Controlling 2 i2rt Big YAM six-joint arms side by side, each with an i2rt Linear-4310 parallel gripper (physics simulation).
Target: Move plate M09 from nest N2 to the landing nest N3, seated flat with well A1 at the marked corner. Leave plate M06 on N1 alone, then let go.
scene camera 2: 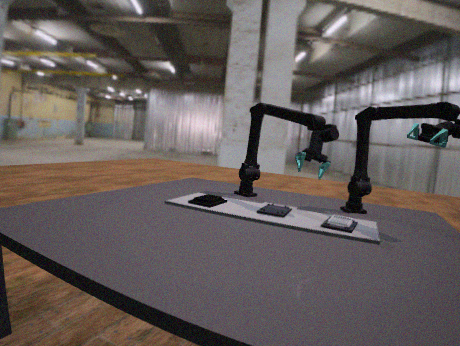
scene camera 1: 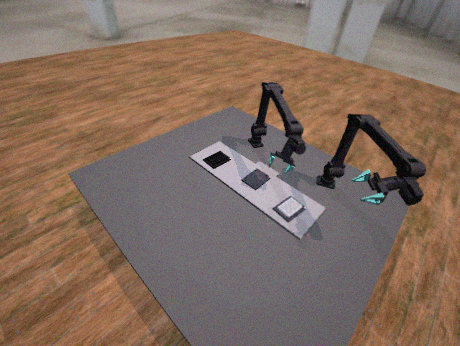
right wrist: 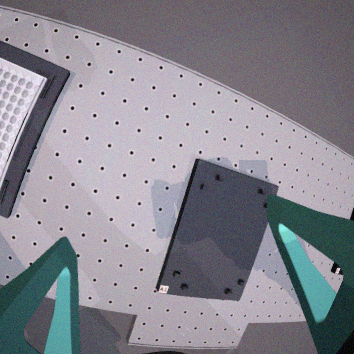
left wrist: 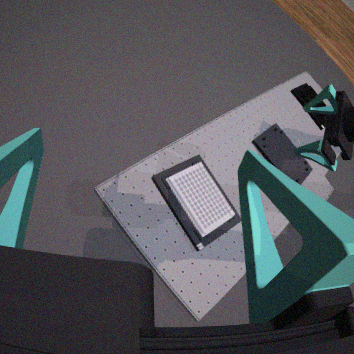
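A white well plate (scene camera 1: 290, 207) (scene camera 2: 341, 220) (left wrist: 200, 197) (right wrist: 12, 100) sits in a dark nest at one end of the pegboard. A black plate in a black nest (scene camera 1: 216, 159) (scene camera 2: 207, 200) (left wrist: 305, 97) is at the other end. The middle nest (scene camera 1: 256, 179) (scene camera 2: 274, 209) (left wrist: 280, 147) (right wrist: 220, 230) is empty, with an A1 label (right wrist: 163, 289) at one corner. Plate and nest names are not legible. My right gripper (scene camera 1: 279, 167) (scene camera 2: 310, 174) (left wrist: 299, 129) (right wrist: 168, 227) is open above the middle nest. My left gripper (scene camera 1: 357, 190) (scene camera 2: 419, 141) (left wrist: 142, 148) is open, high and away from the board.
The pale pegboard (scene camera 1: 235, 171) (left wrist: 145, 220) (right wrist: 125, 100) lies on the grey table (scene camera 1: 165, 225) (scene camera 2: 225, 270) in front of both arm bases. A small tab of board sticks out beside the middle nest.
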